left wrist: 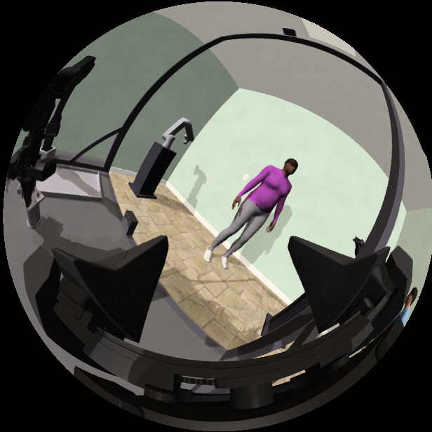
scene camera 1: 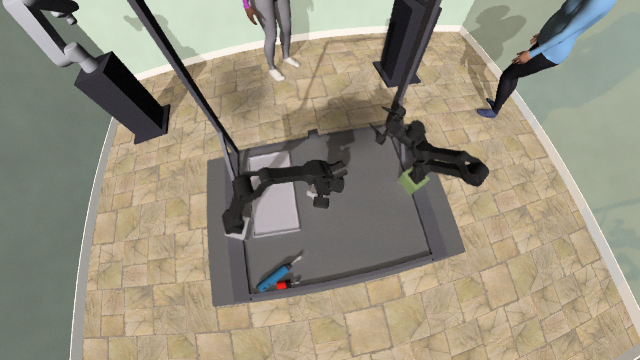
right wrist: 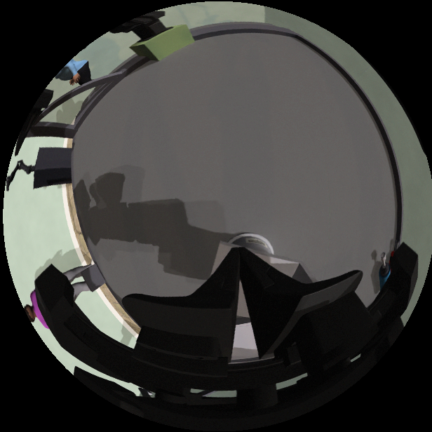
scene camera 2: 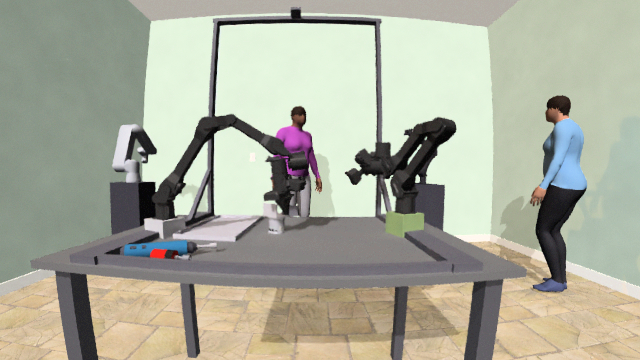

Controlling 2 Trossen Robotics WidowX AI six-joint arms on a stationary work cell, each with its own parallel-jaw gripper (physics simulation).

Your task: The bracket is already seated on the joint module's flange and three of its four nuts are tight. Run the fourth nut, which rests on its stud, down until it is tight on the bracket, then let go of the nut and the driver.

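Frame: origin at the left arm's base, x back, y right, z up, level; centimetres.
Seen in the pictures: left gripper, fingertip midpoint: [scene camera 1: 375,115] [scene camera 2: 351,167]; right gripper, fingertip midpoint: [scene camera 1: 326,190] [scene camera 2: 286,214]; left arm's base, origin of the base link: [scene camera 1: 416,176] [scene camera 2: 404,212]; right arm's base, origin of the base link: [scene camera 1: 236,226] [scene camera 2: 165,218].
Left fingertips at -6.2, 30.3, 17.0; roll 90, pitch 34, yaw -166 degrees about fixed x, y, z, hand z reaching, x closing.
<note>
Offsets run from my left fingertips to a thing's top centre, as dx, dy, dz. "spot": to the spot under its first point.
The white joint module {-37.3, -10.7, -17.4} [scene camera 2: 275,228] [left wrist: 33,218] [right wrist: 252,237] stands upright on the table. The light bracket [scene camera 2: 270,209] [right wrist: 226,254] is on top of it, and a small part shows in scene camera 1 [scene camera 1: 311,192]. My right gripper [scene camera 2: 285,211] [right wrist: 237,252] points down at the bracket with its fingertips together, shut with nothing visible between them. The fingers cover part of the bracket; its nuts and studs cannot be made out, nor can contact with a nut. My left gripper [scene camera 1: 378,117] [left wrist: 230,242] is wide open and empty, raised far from the bracket.
A blue driver-like tool {spot: -73.7, -33.2, -20.8} [scene camera 1: 273,278] [scene camera 2: 157,248] and a red tool {-69.6, -38.3, -21.4} [scene camera 1: 283,285] [scene camera 2: 162,254] lie at the table's front left corner. A pale flat tray {-55.4, +3.2, -23.2} [scene camera 1: 275,210] [scene camera 2: 220,228] lies left of the module. The green block {+6.1, -30.4, -17.0} [scene camera 1: 411,182] [scene camera 2: 404,223] supports the left arm's base. Raised rails edge the table.
</note>
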